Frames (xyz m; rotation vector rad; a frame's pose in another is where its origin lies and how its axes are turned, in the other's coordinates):
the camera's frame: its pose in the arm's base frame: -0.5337 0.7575 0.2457 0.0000 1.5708 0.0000
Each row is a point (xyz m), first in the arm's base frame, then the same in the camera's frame.
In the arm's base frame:
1: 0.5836 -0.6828 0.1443
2: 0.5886 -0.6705 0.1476
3: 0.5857 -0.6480 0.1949
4: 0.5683 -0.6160 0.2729
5: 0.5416 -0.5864 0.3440
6: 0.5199 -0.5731 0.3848
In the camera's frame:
1: 0.1014 -1.4403 1.1173
2: 0.0981 -1.4280 1.1223
3: 0.0508 -1.4055 1.1194
4: -0.0272 -1.3735 1.1020
5: -0.0983 -1.3439 1.0753
6: -0.1391 -1.3306 1.0536

